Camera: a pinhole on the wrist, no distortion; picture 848 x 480 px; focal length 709.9 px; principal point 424.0 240.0 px. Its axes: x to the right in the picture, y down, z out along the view. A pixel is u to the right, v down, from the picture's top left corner.
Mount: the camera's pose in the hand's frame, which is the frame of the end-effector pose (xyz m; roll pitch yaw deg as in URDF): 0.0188 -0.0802 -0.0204 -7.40 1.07 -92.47
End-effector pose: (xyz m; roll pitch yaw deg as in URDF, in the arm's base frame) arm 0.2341 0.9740 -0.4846 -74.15 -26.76 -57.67
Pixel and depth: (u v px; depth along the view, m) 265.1 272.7 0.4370
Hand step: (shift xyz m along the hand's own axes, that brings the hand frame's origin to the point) 0.0988 0.0062 0.4121
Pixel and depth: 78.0 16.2 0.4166
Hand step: -0.0493 0.1179 0.4134
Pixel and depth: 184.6 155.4 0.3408
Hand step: 0.0271 0.0280 0.3249
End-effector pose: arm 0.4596 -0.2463 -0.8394 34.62 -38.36 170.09
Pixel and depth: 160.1 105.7 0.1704
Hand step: 0.0114 -0.0197 0.1539
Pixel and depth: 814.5 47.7 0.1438
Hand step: -0.0048 -0.1611 0.1257
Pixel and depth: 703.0 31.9 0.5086
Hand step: -0.0725 -0.2861 0.4993
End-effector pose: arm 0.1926 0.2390 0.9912 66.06 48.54 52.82
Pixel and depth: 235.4 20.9 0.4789
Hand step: -0.0609 0.0413 0.4758
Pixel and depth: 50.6 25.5 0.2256
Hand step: -0.0148 0.0357 0.2143
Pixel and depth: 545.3 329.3 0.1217
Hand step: 0.0486 -0.1045 0.0979
